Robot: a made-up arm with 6 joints.
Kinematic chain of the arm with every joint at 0, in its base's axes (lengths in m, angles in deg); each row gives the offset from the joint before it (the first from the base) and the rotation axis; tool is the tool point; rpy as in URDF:
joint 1: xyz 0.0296 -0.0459 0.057 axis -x
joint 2: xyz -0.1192 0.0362 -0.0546 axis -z
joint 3: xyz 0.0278 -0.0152 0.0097 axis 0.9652 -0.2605 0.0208
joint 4: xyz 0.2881 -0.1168 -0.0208 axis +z
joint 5: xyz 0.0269 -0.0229 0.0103 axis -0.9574 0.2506 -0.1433
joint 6: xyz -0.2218 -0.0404 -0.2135 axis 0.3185 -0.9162 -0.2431
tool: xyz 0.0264 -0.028 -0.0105 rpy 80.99 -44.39 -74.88
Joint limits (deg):
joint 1: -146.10..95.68
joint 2: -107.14..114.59
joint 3: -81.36..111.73
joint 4: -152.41..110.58
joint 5: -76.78..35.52
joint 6: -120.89..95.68
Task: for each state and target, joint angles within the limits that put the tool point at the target. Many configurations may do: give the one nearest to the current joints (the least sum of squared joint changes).
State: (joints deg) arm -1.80 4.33 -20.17 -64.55 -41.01 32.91
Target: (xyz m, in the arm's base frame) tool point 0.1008 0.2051 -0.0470
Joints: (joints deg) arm -41.21 -4.82 17.31 -73.67 -0.79 37.28
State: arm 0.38 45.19 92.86 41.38 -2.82 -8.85
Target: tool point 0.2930 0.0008 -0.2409
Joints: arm -15.55 27.06 84.69 41.60 4.05 -10.20
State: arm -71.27 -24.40 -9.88 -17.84 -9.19 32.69
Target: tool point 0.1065 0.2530 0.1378
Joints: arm -92.35 -34.99 -0.17 -24.35 -23.20 32.02
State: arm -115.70 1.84 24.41 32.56 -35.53 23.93
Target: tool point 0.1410 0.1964 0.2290
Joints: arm -115.66 6.90 39.95 26.98 -41.38 23.93
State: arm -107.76 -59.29 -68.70 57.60 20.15 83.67
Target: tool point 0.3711 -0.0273 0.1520
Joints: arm -101.33 -68.10 -44.86 43.37 -2.96 82.05
